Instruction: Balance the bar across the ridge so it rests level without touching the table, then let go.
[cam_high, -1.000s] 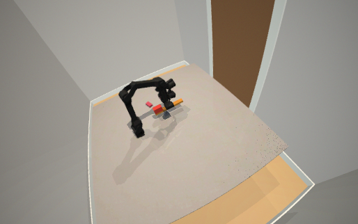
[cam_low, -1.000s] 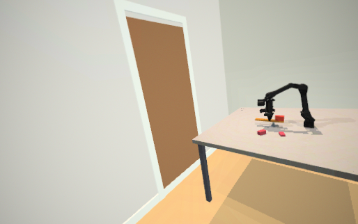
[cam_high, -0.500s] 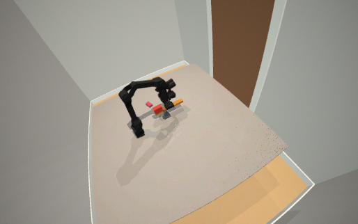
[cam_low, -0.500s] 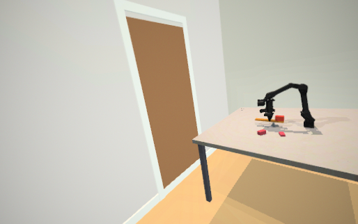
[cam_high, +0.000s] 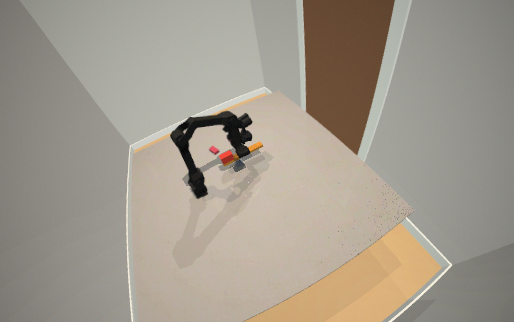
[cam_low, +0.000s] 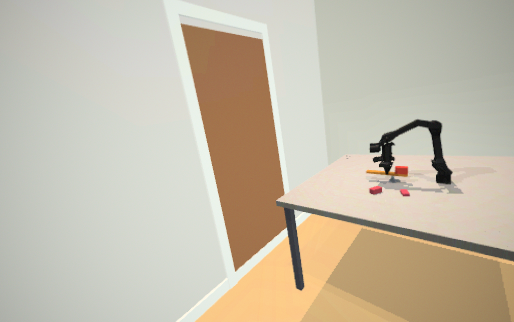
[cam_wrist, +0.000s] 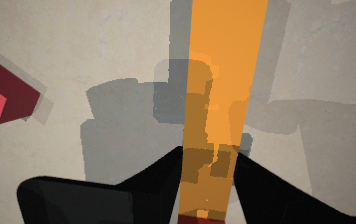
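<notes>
Now: gripper tip 30 mm past the ridge and 40 mm above it.
</notes>
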